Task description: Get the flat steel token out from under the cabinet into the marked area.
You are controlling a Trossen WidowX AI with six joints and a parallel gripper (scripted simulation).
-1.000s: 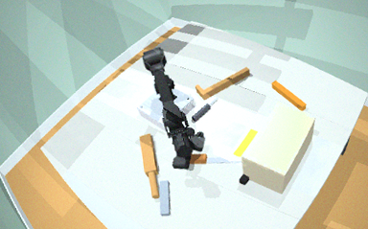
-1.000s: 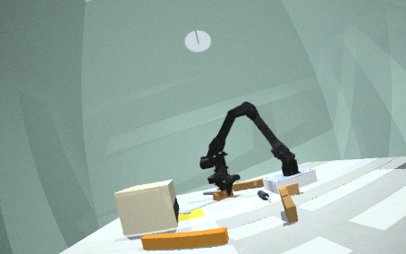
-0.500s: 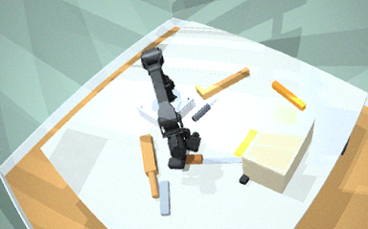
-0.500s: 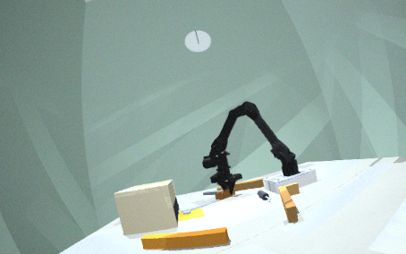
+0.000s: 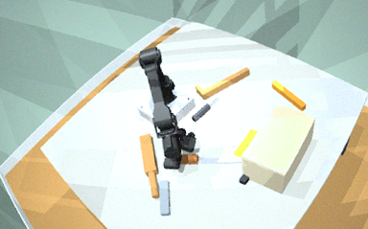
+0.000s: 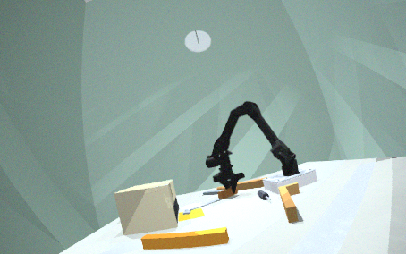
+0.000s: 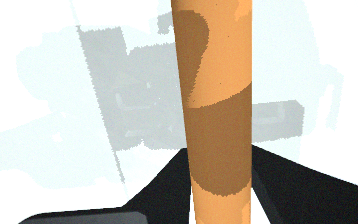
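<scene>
Now: the orange paddle 5 cm behind my gripper tip, 12 cm to the right of it and 1 cm above it. Also, from my gripper tip: orange bar (15 cm ahead, 57 cm to the left, 1 cm above); then grey flat bar (10 cm ahead, 16 cm to the right).
</scene>
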